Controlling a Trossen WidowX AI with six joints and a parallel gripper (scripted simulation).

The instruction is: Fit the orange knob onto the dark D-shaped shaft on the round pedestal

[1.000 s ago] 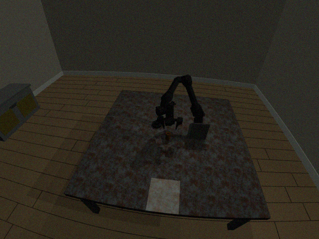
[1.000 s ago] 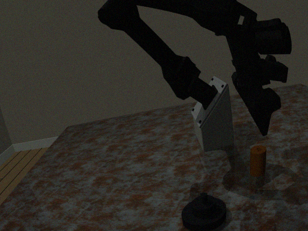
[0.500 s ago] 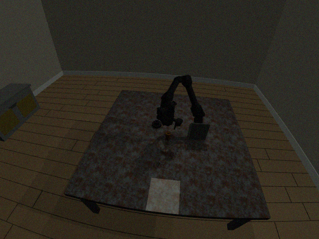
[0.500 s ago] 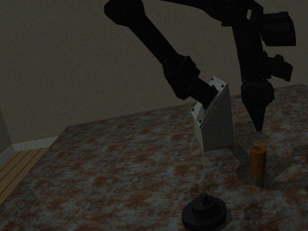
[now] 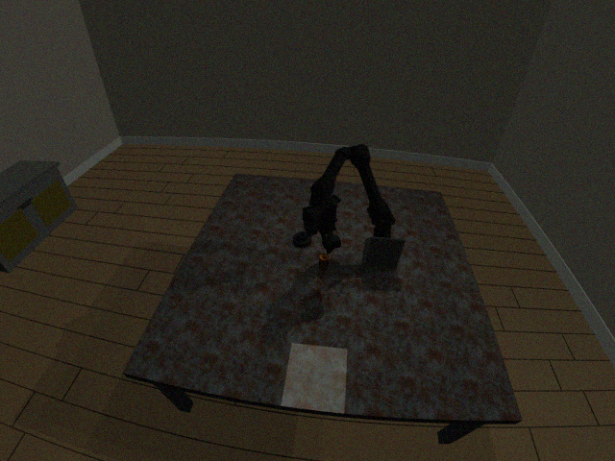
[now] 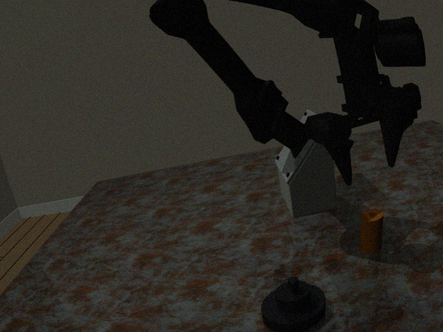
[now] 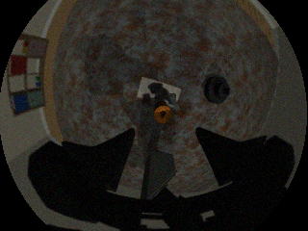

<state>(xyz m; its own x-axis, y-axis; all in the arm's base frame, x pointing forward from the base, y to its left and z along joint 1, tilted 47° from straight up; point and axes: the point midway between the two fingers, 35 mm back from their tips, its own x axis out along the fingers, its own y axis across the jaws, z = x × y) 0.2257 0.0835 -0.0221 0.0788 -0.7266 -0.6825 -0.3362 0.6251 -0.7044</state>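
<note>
Right now the orange knob is 10 cm below my gripper tip. The rest, counted from my gripper tip: dark round pedestal: 14 cm to the right, 12 cm ahead, 9 cm below.
</note>
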